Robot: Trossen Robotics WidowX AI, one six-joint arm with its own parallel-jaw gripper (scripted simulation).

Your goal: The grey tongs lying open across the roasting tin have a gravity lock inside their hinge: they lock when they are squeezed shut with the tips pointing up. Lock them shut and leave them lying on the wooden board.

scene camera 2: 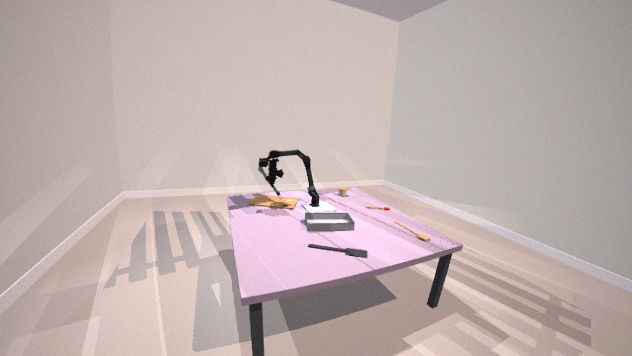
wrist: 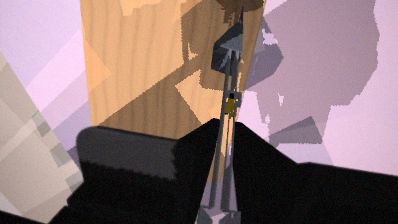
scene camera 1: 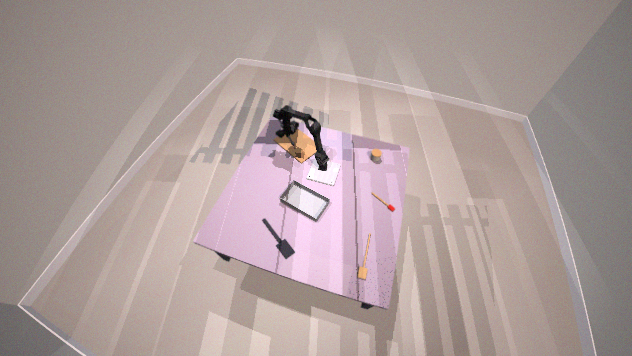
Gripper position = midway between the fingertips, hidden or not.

In view: the gripper [wrist: 225, 126], a wooden board [scene camera 1: 305, 147] and a roasting tin [scene camera 1: 297, 196].
The wooden board is seen too in the wrist view [wrist: 151, 74]. The roasting tin shows as well in scene camera 2 [scene camera 2: 315, 221].
